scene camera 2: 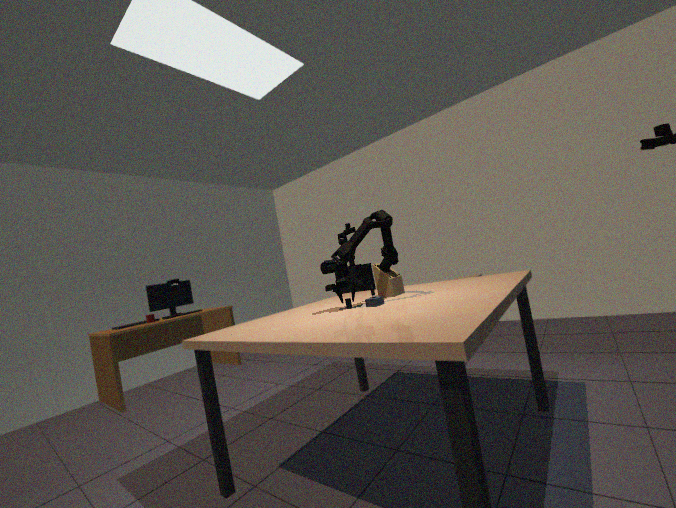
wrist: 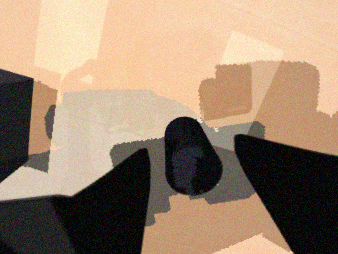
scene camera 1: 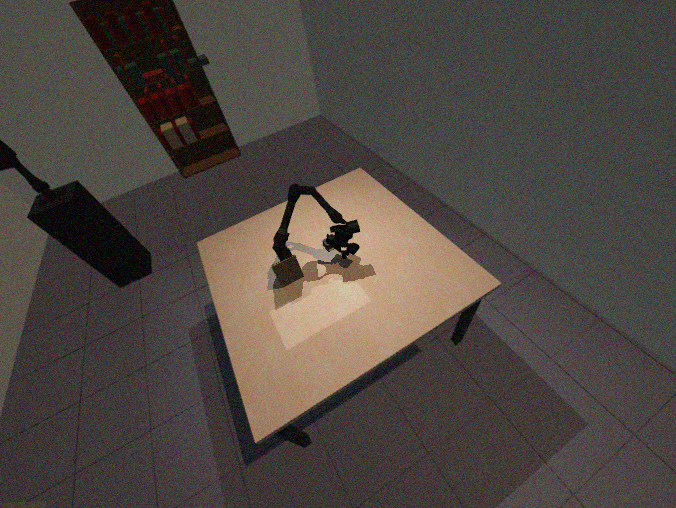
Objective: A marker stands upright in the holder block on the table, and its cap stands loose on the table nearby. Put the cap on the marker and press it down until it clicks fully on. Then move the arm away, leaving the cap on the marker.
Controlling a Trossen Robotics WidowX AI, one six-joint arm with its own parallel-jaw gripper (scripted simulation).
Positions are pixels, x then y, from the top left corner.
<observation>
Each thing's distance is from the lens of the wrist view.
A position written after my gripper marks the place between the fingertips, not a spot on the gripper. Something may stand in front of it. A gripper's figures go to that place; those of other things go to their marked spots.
my gripper (wrist: 191,149): 11 cm
dark cap (wrist: 192,167): 9 cm
</observation>
